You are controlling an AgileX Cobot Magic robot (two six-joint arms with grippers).
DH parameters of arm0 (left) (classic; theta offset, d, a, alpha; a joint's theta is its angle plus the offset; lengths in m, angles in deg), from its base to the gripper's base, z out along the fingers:
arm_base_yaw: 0 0.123 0 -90
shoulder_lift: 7.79 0 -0.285 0
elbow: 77.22 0 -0.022 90
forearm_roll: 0 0.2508 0 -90
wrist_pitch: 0 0 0.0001 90
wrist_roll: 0 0.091 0 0
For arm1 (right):
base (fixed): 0 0 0 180
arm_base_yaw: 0 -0.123 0 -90
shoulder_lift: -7.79 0 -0.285 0
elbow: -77.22 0 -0.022 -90
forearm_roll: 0 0.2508 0 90
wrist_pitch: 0 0 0.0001 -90
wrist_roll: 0 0.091 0 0
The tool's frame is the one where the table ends.
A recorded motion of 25 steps. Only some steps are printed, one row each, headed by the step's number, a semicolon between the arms.
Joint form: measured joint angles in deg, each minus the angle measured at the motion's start. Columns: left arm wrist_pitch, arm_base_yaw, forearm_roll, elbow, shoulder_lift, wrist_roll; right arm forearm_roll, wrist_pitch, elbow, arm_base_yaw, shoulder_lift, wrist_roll.
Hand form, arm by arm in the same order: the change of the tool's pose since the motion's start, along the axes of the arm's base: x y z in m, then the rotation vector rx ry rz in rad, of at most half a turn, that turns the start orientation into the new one. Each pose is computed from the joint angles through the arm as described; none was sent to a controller.
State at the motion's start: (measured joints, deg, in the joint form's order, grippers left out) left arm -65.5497 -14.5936 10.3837 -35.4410 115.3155 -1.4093; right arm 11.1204 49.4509 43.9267 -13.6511 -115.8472 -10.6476
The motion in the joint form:
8: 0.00 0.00 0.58 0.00 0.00 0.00; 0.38 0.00 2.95 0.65 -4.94 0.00
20: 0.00 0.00 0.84 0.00 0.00 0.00; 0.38 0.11 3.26 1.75 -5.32 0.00
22: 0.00 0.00 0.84 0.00 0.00 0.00; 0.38 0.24 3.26 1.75 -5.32 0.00
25: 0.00 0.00 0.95 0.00 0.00 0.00; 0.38 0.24 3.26 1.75 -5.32 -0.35
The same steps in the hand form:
8: -0.0004 -0.0008 0.0000 0.0026 -0.0007 -0.0098; 0.0116 -0.0020 -0.0214 -0.0056 0.0344 -0.0175
20: -0.0005 -0.0011 -0.0001 0.0037 -0.0010 -0.0142; 0.0141 -0.0088 -0.0227 -0.0054 0.0337 -0.0368
22: -0.0005 -0.0011 -0.0001 0.0037 -0.0010 -0.0142; 0.0141 -0.0088 -0.0225 -0.0054 0.0314 -0.0370
25: -0.0006 -0.0012 -0.0001 0.0042 -0.0011 -0.0160; 0.0141 -0.0088 -0.0225 -0.0111 0.0311 -0.0350

